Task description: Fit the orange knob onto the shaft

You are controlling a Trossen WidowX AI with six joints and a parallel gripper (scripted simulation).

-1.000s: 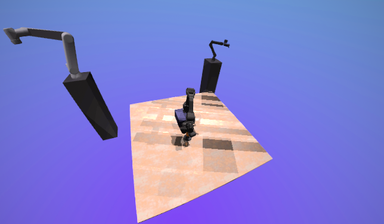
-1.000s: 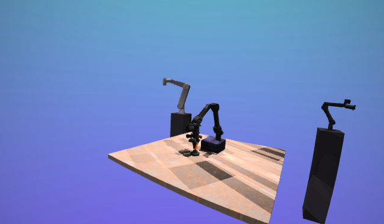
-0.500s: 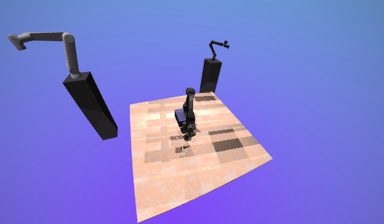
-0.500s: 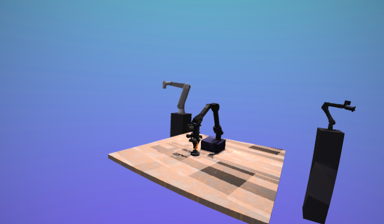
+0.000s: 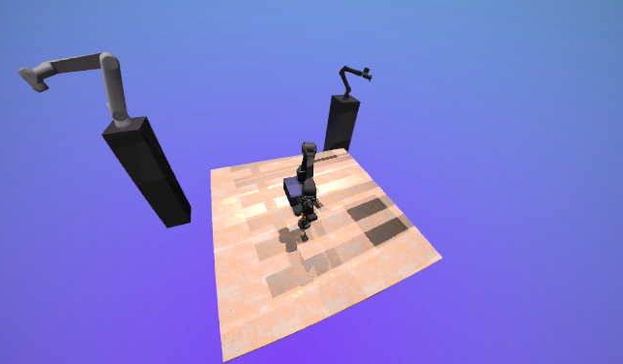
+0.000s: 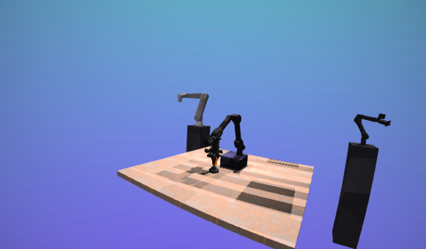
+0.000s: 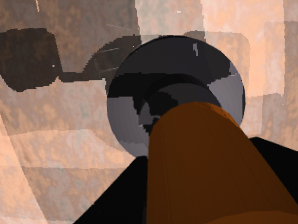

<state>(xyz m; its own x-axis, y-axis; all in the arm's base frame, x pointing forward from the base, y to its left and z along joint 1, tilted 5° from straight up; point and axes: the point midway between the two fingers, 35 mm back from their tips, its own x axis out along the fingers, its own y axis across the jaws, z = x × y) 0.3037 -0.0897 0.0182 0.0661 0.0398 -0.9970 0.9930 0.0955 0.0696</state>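
Now: the orange knob 20 mm above my gripper tip. Also, from my gripper tip: round pedestal (40 mm below).
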